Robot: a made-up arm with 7 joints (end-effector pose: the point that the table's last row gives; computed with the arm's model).
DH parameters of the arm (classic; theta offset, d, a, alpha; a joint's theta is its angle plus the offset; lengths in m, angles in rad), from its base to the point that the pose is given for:
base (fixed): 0 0.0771 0.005 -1.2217
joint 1: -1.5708 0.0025 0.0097 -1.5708
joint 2: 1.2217 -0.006 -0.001 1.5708
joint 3: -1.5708 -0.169 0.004 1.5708
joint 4: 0 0 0.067 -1.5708
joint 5: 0 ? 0.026 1.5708
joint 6: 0 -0.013 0.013 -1.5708
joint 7: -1.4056 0 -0.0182 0
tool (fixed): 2.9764 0.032 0 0
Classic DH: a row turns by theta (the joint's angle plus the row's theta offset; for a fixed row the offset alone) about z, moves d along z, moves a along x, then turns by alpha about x.
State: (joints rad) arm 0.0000 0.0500 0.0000 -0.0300 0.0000 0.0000 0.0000
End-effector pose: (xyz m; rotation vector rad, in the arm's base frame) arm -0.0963 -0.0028 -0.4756 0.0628 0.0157 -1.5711
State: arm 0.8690 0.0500 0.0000 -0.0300 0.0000 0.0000 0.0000
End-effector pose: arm -0.4563 -0.0921 -0.2303 -0.5595 0.6361 -1.2084
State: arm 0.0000 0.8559 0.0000 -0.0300 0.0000 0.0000 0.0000
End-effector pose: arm -0.0963 0.4037 -0.3039 0.6916 0.6475 -1.4780
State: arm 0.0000 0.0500 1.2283 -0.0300 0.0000 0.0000 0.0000
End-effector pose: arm -0.0038 -0.0719 -0.4791 0.0792 0.0034 -0.3426
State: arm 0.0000 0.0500 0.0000 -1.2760 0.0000 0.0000 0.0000
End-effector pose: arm 0.3382 -0.0118 -0.2948 1.0270 -0.9600 -1.3648
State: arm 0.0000 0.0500 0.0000 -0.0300 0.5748 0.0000 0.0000
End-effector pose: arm -0.0737 -0.0174 -0.4757 0.0607 -0.0026 -0.9965
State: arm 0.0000 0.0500 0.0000 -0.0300 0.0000 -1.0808 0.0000
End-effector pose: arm -0.1184 -0.0015 -0.5021 0.9021 -0.8322 -1.4191
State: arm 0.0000 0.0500 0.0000 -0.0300 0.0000 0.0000 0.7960
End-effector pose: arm -0.0843 0.0047 -0.4749 0.0591 -0.0091 -0.7753
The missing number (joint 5, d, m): -0.422
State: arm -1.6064 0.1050 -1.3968 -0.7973 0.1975 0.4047 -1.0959
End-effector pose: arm 0.4391 -0.3002 -0.0179 -1.4574 -0.3180 1.2036
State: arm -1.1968 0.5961 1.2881 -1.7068 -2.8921 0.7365 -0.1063
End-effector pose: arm 0.0941 0.3806 0.2595 0.8351 1.8973 0.0524
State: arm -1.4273 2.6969 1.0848 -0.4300 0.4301 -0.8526 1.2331
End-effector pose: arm -0.4261 0.3157 0.3186 -1.4055 0.9824 -0.6505
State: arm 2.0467 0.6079 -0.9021 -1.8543 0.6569 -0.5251 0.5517
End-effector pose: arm -0.2777 -0.2453 -0.1014 -0.1947 -0.1509 -0.1366
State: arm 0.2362 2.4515 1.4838 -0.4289 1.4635 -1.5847 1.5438
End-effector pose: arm 0.1579 0.2904 0.5750 -0.4543 1.8001 0.0241
